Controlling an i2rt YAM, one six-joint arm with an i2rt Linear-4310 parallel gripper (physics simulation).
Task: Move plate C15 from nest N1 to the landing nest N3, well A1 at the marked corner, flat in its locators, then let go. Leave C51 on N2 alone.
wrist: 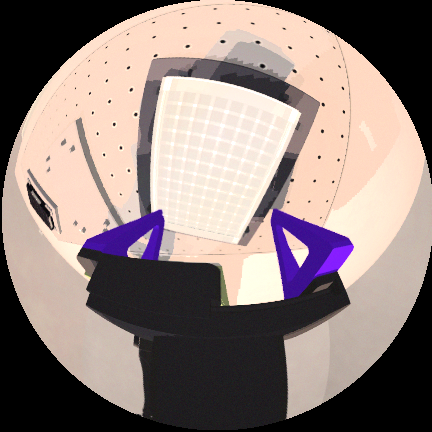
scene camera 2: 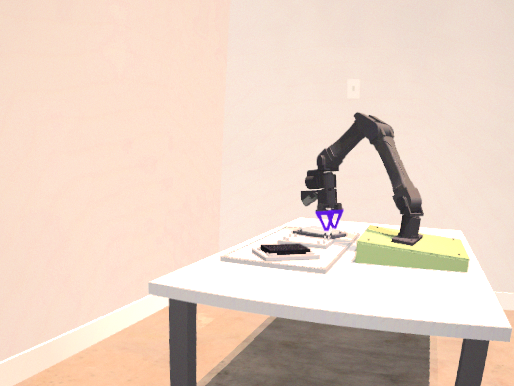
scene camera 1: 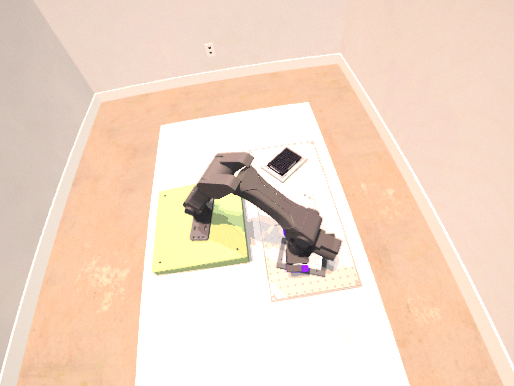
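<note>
A pale plate with a grid of wells [scene camera 1: 315,261] [wrist: 222,160] sits on a dark nest [wrist: 306,107] [scene camera 2: 341,234]. A black plate [scene camera 1: 286,161] [scene camera 2: 285,248] [wrist: 40,205] sits on a white nest [scene camera 1: 283,177] at the other end of the board. Between them is a white nest [scene camera 2: 299,241] [wrist: 60,180] with small locators and no plate on it. No plate or nest labels are legible. My gripper [scene camera 1: 295,251] [scene camera 2: 330,228] [wrist: 217,214] is open and points down over the pale plate, its fingertips low and near the plate's two sides. I cannot tell whether they touch it.
The nests stand on a pale perforated board [scene camera 1: 280,289] [scene camera 2: 235,258] on the white table [scene camera 1: 200,320] [scene camera 2: 225,292]. The arm's base stands on a yellow-green block [scene camera 1: 175,250] [scene camera 2: 425,259] beside the board. In scene camera 1 the arm hides much of the middle nest.
</note>
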